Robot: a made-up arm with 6 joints. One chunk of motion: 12 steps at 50 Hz.
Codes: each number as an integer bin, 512 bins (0 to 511) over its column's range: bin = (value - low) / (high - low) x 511, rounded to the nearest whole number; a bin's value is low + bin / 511 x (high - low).
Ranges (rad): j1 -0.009..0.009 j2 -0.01..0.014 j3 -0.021..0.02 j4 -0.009..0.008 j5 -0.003..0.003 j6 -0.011..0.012
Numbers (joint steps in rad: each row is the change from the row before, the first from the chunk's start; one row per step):
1: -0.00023 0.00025 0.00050 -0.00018 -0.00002 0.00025
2: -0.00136 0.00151 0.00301 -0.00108 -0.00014 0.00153
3: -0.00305 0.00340 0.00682 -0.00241 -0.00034 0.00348
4: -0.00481 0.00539 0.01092 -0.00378 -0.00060 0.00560
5: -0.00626 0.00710 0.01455 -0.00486 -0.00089 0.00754
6: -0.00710 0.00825 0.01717 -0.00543 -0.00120 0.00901
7: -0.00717 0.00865 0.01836 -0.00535 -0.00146 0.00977
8: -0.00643 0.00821 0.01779 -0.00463 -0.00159 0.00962
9: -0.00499 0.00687 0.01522 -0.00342 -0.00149 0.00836
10: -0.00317 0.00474 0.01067 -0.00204 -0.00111 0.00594
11: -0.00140 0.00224 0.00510 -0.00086 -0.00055 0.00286
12: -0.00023 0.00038 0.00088 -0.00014 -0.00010 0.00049
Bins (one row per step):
1: 249 218 268 265 254 250
2: 217 245 299 238 244 278
3: 169 285 347 198 227 322
4: 119 328 398 157 204 369
5: 78 364 443 124 180 412
6: 54 389 476 107 153 445
7: 52 397 491 110 131 461
8: 73 388 483 131 120 458
9: 114 359 451 168 129 430
10: 166 314 395 209 161 376
11: 216 261 325 245 209 308
12: 249 221 273 266 247 255

